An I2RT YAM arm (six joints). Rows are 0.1 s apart.
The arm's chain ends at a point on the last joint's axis. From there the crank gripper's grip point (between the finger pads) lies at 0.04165 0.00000 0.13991 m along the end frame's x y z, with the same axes.
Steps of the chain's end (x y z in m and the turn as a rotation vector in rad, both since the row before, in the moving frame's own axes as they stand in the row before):
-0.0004, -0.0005, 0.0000, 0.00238, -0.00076, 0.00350
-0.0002, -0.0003, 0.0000, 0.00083, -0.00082, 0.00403
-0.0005, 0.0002, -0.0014, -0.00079, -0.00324, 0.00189
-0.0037, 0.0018, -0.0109, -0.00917, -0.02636, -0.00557
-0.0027, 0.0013, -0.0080, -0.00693, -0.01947, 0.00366
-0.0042, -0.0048, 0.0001, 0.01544, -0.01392, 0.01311
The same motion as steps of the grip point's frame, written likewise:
-0.0005, -0.0007, 0.0000, 0.00238, -0.00076, 0.00350
-0.0003, -0.0002, 0.0000, 0.00083, -0.00082, 0.00403
-0.0010, 0.0004, -0.0013, -0.00079, -0.00324, 0.00189
-0.0074, 0.0029, -0.0099, -0.00917, -0.02636, -0.00557
-0.0054, 0.0024, -0.0072, -0.00693, -0.01947, 0.00366
-0.0061, -0.0064, 0.0007, 0.01544, -0.01392, 0.01311

